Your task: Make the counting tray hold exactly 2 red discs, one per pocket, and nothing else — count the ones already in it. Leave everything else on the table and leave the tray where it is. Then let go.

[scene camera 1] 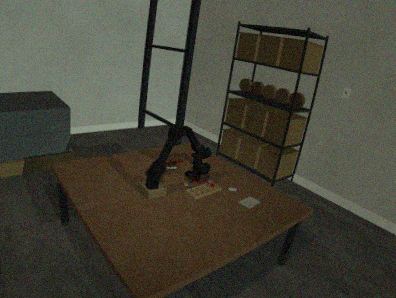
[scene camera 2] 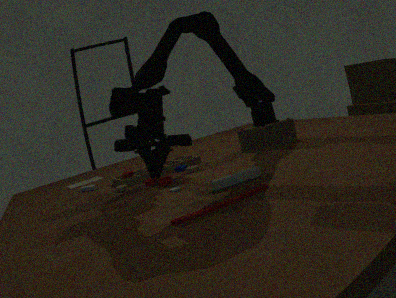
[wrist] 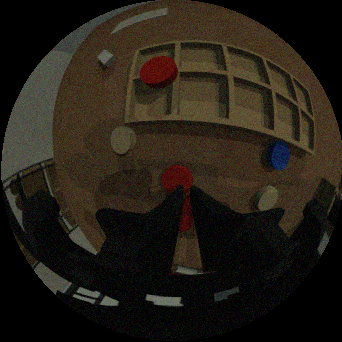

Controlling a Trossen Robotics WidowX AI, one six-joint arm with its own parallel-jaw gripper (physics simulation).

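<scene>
The counting tray (wrist: 220,122) (scene camera 1: 203,190) (scene camera 2: 182,161) lies on the table, a wooden grid of pockets. One red disc (wrist: 158,71) (scene camera 1: 212,185) rests at its left end, partly over a divider. The other pockets look empty. My gripper (wrist: 185,188) (scene camera 2: 154,177) (scene camera 1: 195,177) is down at the table in front of the tray. Its fingers are nearly closed on a red disc (wrist: 185,216) that shows in the narrow gap between them. Another red disc (wrist: 176,176) lies on the table just past the fingertips.
A blue disc (wrist: 278,155) (scene camera 2: 180,168) and two cream discs (wrist: 122,139) (wrist: 267,197) lie near the tray. A grey cube (wrist: 105,58), a white card (scene camera 1: 249,202), a white cylinder (scene camera 2: 236,178) and a red rod (scene camera 2: 218,204) are on the table. A shelf rack (scene camera 1: 282,30) stands behind.
</scene>
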